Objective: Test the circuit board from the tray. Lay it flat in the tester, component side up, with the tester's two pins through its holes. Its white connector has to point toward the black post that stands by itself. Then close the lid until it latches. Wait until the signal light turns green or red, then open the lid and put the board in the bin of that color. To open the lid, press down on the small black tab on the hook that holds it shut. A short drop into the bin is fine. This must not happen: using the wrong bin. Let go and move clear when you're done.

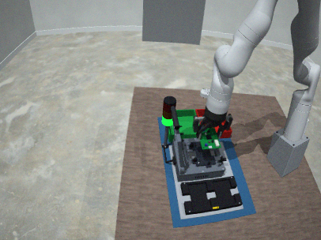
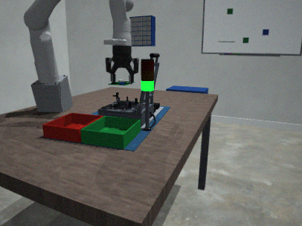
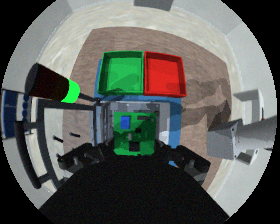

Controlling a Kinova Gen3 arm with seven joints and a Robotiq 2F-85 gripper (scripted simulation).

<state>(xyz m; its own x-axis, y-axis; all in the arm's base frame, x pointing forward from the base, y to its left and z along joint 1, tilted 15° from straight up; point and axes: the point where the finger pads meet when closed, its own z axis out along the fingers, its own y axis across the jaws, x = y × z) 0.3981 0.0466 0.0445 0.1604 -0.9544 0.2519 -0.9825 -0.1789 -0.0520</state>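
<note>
Now: the green bin 80 mm ahead of my hand, 180 mm to the right of it and 150 mm below it. From my hand the other things lie so: green circuit board 10 mm below; clear lid 120 mm ahead, 30 mm to the left, 20 mm above; red bin 70 mm behind, 210 mm to the right, 150 mm below.
</note>
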